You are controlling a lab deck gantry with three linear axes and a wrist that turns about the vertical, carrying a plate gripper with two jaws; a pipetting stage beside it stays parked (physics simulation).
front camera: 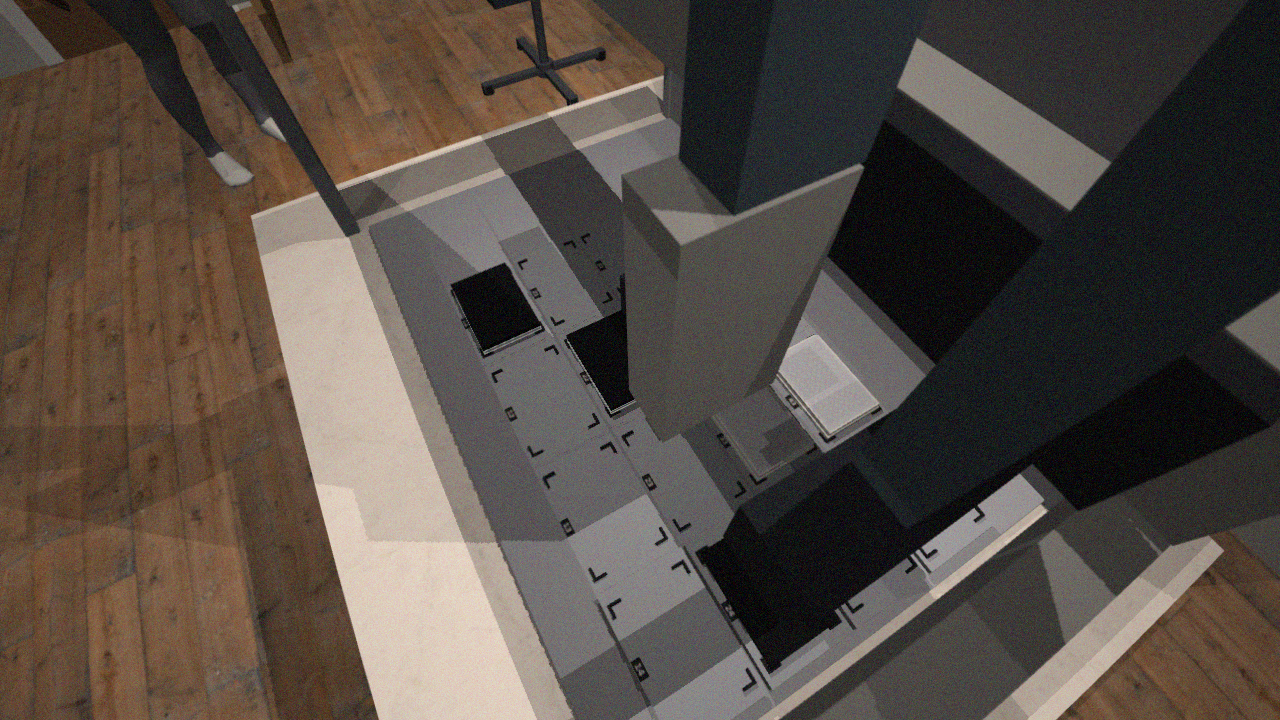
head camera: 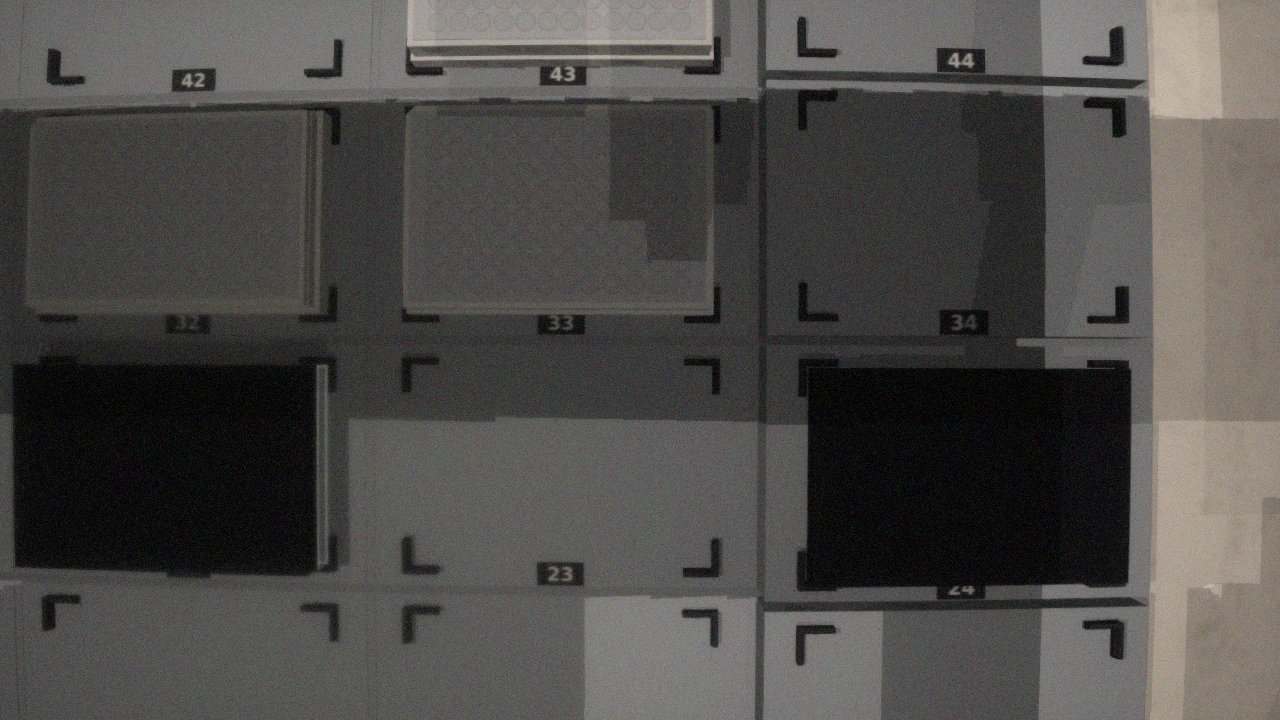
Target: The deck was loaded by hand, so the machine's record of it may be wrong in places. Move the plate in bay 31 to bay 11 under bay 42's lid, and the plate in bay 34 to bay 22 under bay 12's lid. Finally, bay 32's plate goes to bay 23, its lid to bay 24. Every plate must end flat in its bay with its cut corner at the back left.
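The gripper is low over bay 24; its jaws are hidden beneath its black body, so their opening does not show. A black lid lies over bay 24's marks. A clear plate without a black lid stands in bay 32; its upper left corner looks clipped. Bay 23 and bay 34 hold no plate. A black-lidded plate is in bay 22. Another black-lidded plate is in bay 11. Bay 12 and bay 42 hold no lid.
A clear plate stands in bay 33. A pale plate stands in bay 43. The grey block of the parked stage hides bay 32 in the front view. A raised rim borders the deck.
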